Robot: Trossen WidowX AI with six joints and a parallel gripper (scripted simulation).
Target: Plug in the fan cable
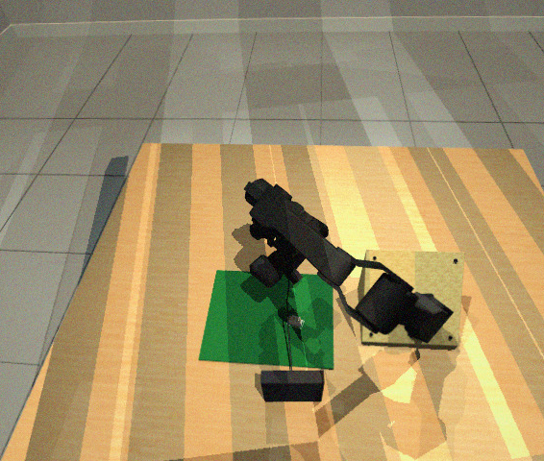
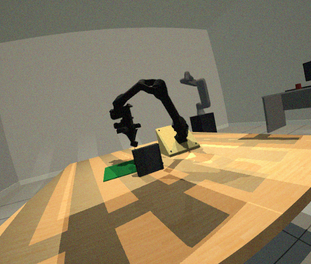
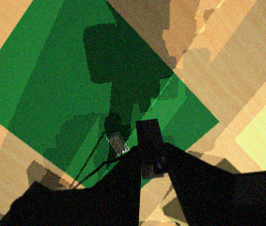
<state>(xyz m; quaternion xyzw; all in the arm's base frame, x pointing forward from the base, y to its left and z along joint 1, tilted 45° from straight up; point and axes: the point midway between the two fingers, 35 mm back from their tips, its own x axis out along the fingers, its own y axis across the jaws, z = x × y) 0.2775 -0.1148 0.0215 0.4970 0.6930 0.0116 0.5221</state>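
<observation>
Right now my gripper tip is 14 cm above the green board, 5 cm to the right of it and 5 cm short of it. The rest, counted from my gripper tip: dark plug: 1 cm below; black fan: 23 cm to the left, 6 cm below.
</observation>
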